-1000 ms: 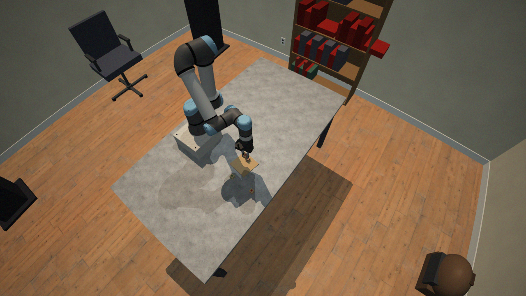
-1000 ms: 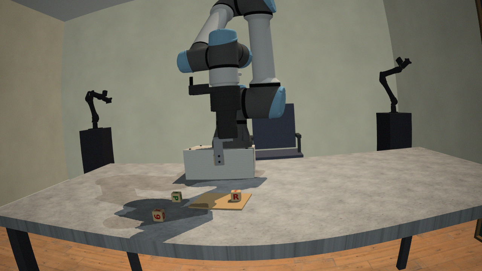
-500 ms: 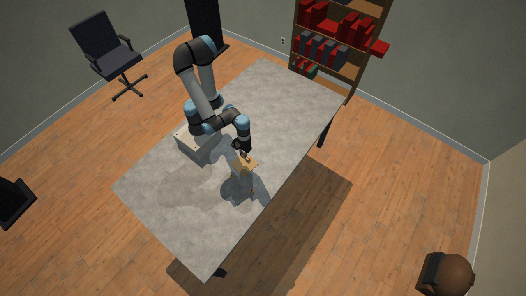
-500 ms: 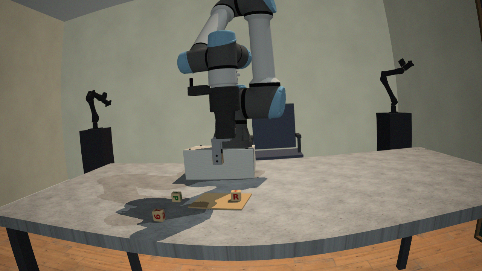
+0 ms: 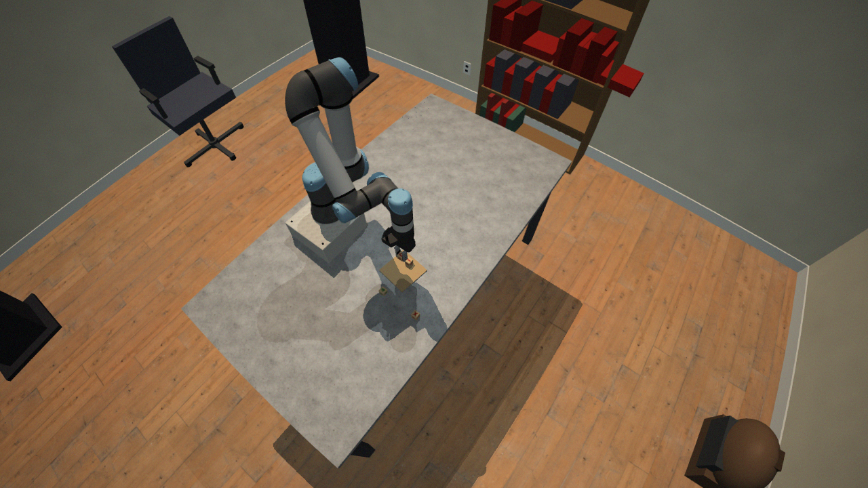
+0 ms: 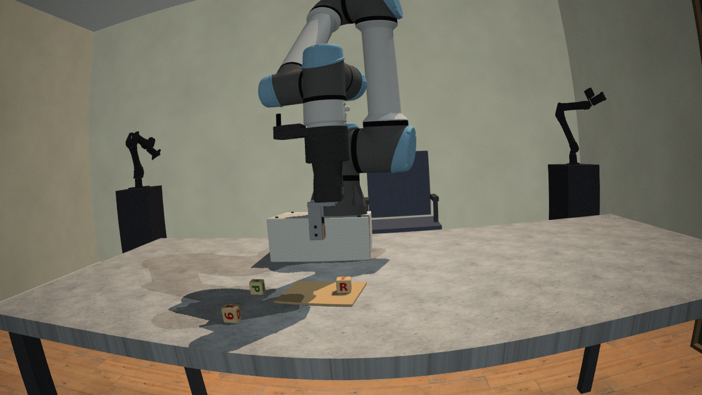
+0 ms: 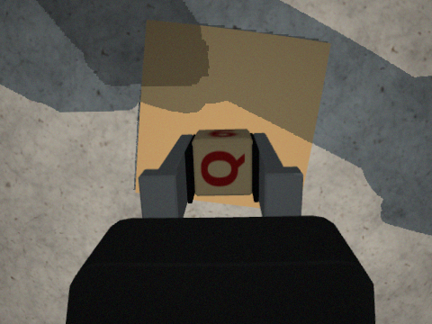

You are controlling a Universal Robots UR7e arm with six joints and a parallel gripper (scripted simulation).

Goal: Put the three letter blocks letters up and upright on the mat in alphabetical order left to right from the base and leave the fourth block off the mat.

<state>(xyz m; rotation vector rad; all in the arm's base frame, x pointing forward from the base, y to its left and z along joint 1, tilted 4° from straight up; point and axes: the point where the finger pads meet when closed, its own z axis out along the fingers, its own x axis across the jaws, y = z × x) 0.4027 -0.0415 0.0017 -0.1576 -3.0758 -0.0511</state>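
The tan mat is 120 mm below my hand. The rest, counted from my hand: X block: 150 mm to the right, 150 mm ahead, 110 mm below; then Q block: 10 mm below.
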